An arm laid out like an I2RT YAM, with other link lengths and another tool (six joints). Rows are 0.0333 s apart.
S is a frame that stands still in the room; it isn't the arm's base.
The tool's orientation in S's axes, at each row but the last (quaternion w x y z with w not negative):
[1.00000, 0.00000, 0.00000, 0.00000]
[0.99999, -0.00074, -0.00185, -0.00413]
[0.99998, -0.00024, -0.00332, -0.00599]
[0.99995, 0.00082, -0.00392, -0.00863]
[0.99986, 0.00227, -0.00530, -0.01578]
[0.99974, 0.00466, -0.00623, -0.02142]
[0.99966, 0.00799, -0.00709, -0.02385]
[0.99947, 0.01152, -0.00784, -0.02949]
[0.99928, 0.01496, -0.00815, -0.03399]
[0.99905, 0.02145, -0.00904, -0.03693]
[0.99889, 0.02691, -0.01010, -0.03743]
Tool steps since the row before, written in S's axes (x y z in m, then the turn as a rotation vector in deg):
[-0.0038, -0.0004, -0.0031, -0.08, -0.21, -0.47]
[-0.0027, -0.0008, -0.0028, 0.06, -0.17, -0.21]
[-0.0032, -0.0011, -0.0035, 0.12, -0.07, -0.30]
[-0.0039, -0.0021, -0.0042, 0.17, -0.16, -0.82]
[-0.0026, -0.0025, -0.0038, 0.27, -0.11, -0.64]
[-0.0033, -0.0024, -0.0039, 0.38, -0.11, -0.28]
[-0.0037, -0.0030, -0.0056, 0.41, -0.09, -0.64]
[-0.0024, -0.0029, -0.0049, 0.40, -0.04, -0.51]
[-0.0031, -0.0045, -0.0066, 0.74, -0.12, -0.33]
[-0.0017, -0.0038, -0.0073, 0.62, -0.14, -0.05]
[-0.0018, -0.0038, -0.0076, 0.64, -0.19, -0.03]
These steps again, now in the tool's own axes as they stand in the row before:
[-0.0038, -0.0004, -0.0031, -0.08, -0.21, -0.47]
[-0.0027, -0.0008, -0.0028, 0.06, -0.17, -0.21]
[-0.0032, -0.0011, -0.0035, 0.12, -0.07, -0.30]
[-0.0039, -0.0022, -0.0042, 0.17, -0.16, -0.82]
[-0.0026, -0.0026, -0.0038, 0.27, -0.10, -0.64]
[-0.0032, -0.0026, -0.0038, 0.38, -0.10, -0.28]
[-0.0036, -0.0033, -0.0055, 0.40, -0.08, -0.64]
[-0.0023, -0.0032, -0.0048, 0.39, -0.03, -0.52]
[-0.0029, -0.0049, -0.0064, 0.74, -0.08, -0.34]
[-0.0015, -0.0042, -0.0071, 0.63, -0.10, -0.06]
[-0.0016, -0.0043, -0.0073, 0.65, -0.14, -0.03]

